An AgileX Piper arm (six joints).
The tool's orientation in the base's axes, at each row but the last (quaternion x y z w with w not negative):
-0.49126 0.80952 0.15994 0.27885
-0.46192 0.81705 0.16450 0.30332
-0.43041 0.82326 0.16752 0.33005
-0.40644 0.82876 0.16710 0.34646
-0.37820 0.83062 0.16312 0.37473
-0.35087 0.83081 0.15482 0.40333
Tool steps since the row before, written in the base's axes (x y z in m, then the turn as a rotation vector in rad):
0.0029 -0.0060 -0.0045 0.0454 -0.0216 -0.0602
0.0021 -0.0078 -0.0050 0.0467 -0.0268 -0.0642
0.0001 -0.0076 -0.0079 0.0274 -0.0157 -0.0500
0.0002 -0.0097 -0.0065 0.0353 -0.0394 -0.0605
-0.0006 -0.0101 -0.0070 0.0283 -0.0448 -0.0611
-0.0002 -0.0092 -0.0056 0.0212 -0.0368 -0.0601
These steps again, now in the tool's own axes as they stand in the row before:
0.0059 -0.0053 0.0012 0.0355 -0.0493 0.0496
0.0075 -0.0058 0.0002 0.0410 -0.0531 0.0502
0.0099 -0.0044 0.0015 0.0325 -0.0310 0.0384
0.0099 -0.0061 -0.0008 0.0498 -0.0518 0.0361
0.0106 -0.0061 -0.0012 0.0560 -0.0501 0.0300
0.0087 -0.0062 -0.0016 0.0546 -0.0394 0.0297

